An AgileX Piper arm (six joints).
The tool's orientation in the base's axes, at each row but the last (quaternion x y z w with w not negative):
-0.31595, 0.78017, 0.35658, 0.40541
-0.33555, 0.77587, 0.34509, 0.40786
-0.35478, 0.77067, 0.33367, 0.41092
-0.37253, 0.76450, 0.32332, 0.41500
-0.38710, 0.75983, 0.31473, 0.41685
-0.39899, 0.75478, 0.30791, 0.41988
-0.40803, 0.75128, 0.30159, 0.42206
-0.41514, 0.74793, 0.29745, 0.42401
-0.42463, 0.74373, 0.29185, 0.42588
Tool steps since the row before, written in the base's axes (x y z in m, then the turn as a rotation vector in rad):
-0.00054, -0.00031, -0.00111, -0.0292, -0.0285, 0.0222
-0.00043, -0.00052, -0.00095, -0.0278, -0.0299, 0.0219
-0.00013, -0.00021, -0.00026, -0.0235, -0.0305, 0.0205
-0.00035, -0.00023, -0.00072, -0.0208, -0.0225, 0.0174
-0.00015, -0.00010, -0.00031, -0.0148, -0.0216, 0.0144
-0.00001, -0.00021, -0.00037, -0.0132, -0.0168, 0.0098
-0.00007, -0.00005, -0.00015, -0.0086, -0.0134, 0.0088
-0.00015, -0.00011, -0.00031, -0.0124, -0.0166, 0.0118
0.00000, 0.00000, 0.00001, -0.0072, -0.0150, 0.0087
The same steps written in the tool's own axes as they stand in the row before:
0.00127, -0.00008, -0.00001, 0.0005, 0.0139, -0.0443
0.00114, -0.00018, -0.00019, 0.0005, 0.0120, -0.0447
0.00034, -0.00006, -0.00011, 0.0001, 0.0078, -0.0429
0.00083, 0.00004, 0.00000, -0.0006, 0.0091, -0.0340
0.00036, 0.00003, 0.00000, -0.0004, 0.0040, -0.0296
0.00040, -0.00014, 0.00000, 0.0015, 0.0044, -0.0230
0.00017, 0.00002, 0.00000, -0.0003, 0.0019, -0.0181
0.00036, 0.00005, 0.00000, -0.0006, 0.0040, -0.0235
-0.00001, 0.00000, 0.00000, 0.0001, -0.0001, -0.0188

